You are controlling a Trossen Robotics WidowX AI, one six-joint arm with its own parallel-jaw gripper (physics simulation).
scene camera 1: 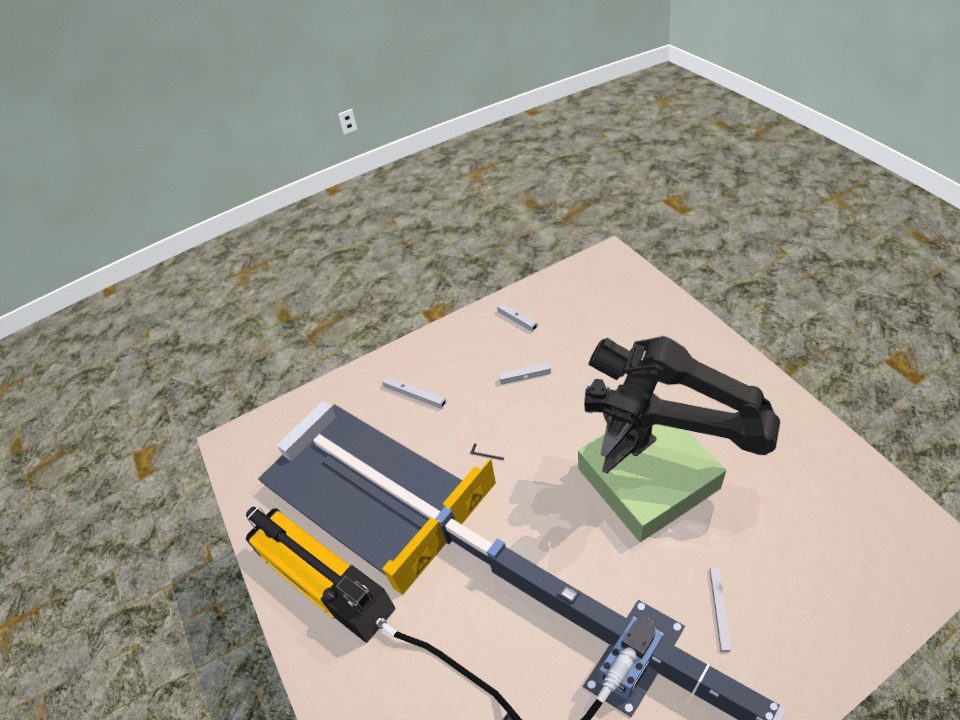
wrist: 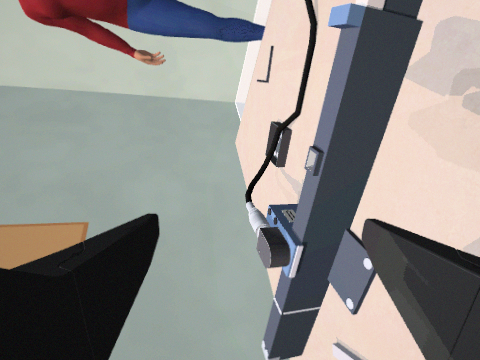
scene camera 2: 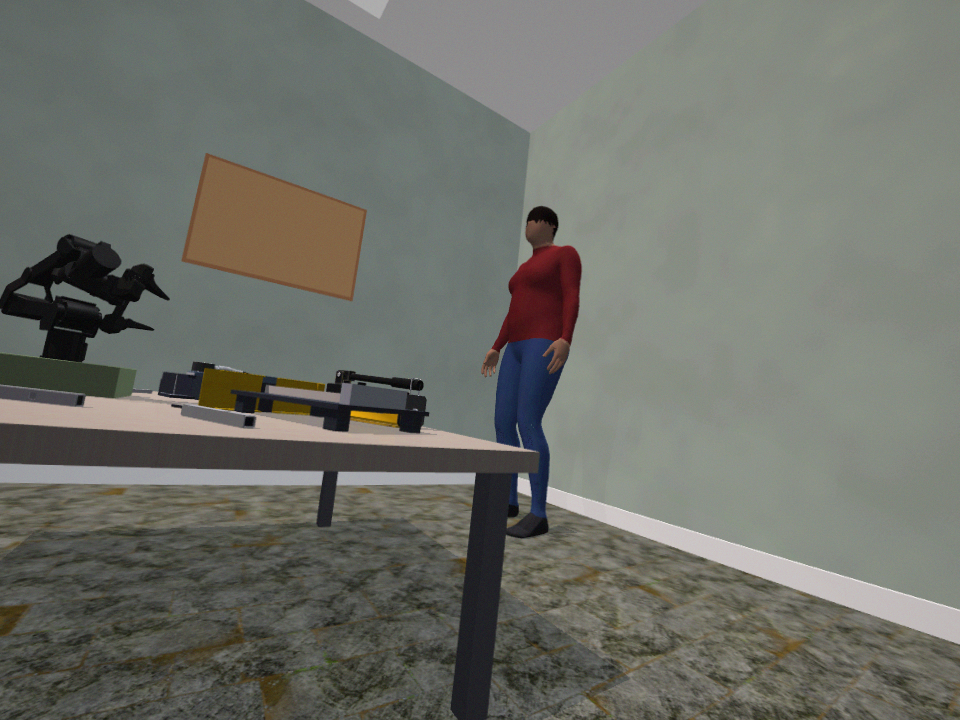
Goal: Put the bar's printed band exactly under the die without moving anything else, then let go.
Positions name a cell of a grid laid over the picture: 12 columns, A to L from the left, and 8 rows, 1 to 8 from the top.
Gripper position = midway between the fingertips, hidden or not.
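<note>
Gripper (scene camera 1: H6) (wrist: G6) (scene camera 2: C4), open, holding nothing. Clamp station (scene camera 1: E6) (wrist: J2) (scene camera 2: C5). Yellow and black tool (scene camera 1: E7) (scene camera 2: F5). White bar (scene camera 1: F6).
</note>
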